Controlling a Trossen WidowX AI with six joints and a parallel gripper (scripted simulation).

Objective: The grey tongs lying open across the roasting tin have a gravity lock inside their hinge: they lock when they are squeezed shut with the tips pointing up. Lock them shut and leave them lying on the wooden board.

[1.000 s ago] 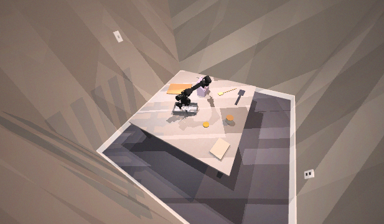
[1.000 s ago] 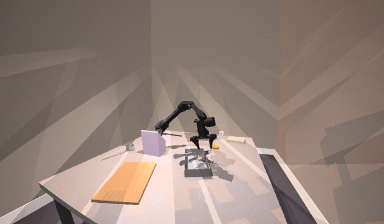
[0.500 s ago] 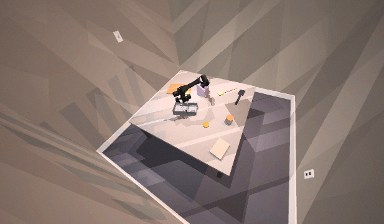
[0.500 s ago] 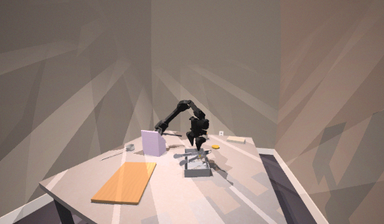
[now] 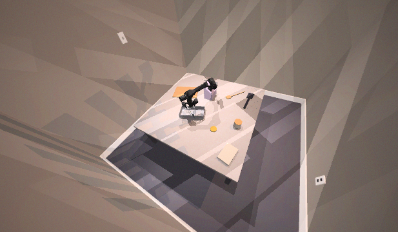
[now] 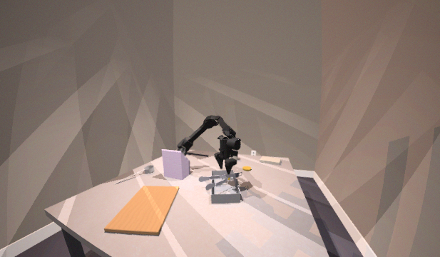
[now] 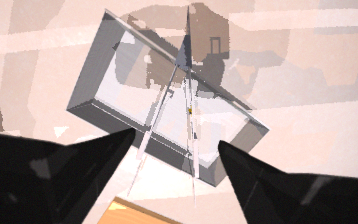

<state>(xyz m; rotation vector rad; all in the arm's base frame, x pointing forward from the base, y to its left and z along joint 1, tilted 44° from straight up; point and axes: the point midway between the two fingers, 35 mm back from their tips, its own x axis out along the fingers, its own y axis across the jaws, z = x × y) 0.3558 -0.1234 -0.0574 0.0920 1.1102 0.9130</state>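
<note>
Right now the roasting tin is 10 mm behind my gripper tip and 90 mm below it. Also, from my gripper tip: wooden board: 370 mm behind, 250 mm to the right, 110 mm below; orange disc: 140 mm ahead, 320 mm to the left, 110 mm below; small jar: 10 mm ahead, 560 mm to the left, 80 mm below.
</note>
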